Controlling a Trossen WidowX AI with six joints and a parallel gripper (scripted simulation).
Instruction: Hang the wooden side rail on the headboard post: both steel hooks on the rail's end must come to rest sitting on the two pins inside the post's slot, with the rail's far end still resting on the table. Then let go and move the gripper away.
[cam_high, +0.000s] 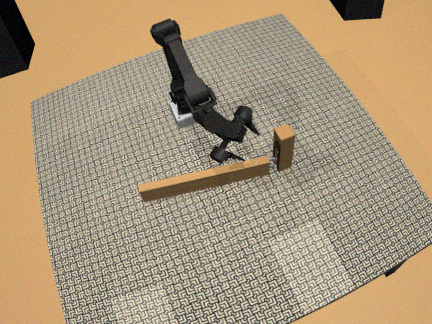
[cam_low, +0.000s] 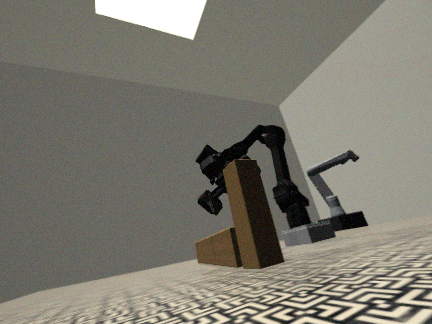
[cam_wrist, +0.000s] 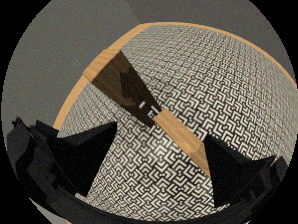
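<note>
Now: gripper tip 10 cm to the right of the headboard post and 4 cm above it.
</note>
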